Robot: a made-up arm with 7 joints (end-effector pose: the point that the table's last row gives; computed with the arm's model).
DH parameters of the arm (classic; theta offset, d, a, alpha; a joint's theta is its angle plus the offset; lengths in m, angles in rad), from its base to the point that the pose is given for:
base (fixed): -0.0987 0 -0.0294 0
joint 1: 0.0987 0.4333 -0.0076 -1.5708
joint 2: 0 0.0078 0.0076 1.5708
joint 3: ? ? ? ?
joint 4: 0 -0.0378 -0.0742 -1.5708
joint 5: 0 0.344 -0.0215 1.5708
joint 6: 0 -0.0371 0.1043 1.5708
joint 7: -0.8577 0 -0.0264 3.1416
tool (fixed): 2.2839 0.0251 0 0
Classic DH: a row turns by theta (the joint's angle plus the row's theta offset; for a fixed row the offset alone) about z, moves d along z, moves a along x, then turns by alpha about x.
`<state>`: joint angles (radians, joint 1 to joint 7).
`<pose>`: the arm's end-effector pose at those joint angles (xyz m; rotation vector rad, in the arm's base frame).
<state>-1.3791 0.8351 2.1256 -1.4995 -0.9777 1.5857 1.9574</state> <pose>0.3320 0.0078 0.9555 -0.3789 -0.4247 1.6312</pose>
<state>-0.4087 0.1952 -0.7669 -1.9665 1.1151 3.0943 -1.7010</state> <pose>0.1088 -0.4247 0.7241 -0.7741 1.1050 2.3636</pose>
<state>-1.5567 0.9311 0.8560 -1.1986 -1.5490 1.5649 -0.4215</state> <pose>0.3698 -0.5549 0.5727 0.9982 0.8315 2.6724</pose>
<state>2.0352 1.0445 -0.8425 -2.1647 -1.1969 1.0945 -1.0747</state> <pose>0.1316 0.3773 0.1986 -1.5353 -2.0948 -0.1616</pose>
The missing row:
joint 3: 0 0.3219 0.047 1.5708
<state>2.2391 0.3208 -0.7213 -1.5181 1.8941 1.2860 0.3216</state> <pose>-0.0924 0.5616 0.7292 -1.7372 0.8424 -1.3172</pose>
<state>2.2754 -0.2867 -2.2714 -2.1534 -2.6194 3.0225 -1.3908</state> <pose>0.2707 0.0787 0.4880 -0.2567 -0.8899 0.6698</pose>
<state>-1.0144 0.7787 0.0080 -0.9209 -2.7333 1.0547 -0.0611</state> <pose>0.3665 -0.5700 0.6360 1.4797 2.1525 0.2377</pose>
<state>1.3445 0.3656 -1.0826 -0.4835 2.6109 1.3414 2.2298</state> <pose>0.2025 0.2829 1.1165 2.2642 -0.7369 2.0189</pose>
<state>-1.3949 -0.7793 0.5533 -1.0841 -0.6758 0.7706 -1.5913</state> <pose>0.1973 0.1810 1.0819 -0.8397 -0.9811 -2.7862</pose>
